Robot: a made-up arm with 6 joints.
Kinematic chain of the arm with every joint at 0, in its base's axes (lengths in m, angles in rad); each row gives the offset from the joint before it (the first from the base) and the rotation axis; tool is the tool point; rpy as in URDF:
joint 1: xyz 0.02 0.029 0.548 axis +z
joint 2: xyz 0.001 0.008 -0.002 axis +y
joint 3: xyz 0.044 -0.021 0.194 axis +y
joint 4: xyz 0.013 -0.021 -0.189 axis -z
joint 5: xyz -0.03 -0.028 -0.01 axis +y
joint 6: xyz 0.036 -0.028 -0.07 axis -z
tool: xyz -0.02 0.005 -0.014 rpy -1.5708 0 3.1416
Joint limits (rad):
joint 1: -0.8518..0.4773
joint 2: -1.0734..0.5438
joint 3: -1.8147..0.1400
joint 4: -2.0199..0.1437
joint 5: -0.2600..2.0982
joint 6: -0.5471..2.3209
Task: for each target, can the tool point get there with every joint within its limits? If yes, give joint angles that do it. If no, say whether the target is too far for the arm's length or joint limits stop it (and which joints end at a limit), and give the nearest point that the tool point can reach.
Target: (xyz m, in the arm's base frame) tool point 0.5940 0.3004 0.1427
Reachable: no: too far | nearest point 0.3473 0.1464 0.4625 | short by 0.432 m
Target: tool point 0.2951 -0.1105 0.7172
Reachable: yes | joints -0.0862 -0.2329 -1.2189 -0.9610 0.9653 2.1044
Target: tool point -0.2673 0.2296 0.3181
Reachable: no: joint limits stop it (at a limit: joint 1, joint 3, joint 4, joint 6) | nearest point -0.0821 0.0544 0.4876 | short by 0.306 m
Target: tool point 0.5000 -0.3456 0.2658
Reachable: no: too far | nearest point 0.3113 -0.1983 0.4827 | short by 0.323 m
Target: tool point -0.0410 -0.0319 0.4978
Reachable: yes | joints -0.6484 0.1812 -0.1969 -0.0545 1.4216 0.2954
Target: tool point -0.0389 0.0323 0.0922
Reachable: no: joint limits stop it (at a limit: joint 1, joint 2, joint 4, joint 6) | nearest point 0.0165 -0.0412 0.3961 | short by 0.318 m
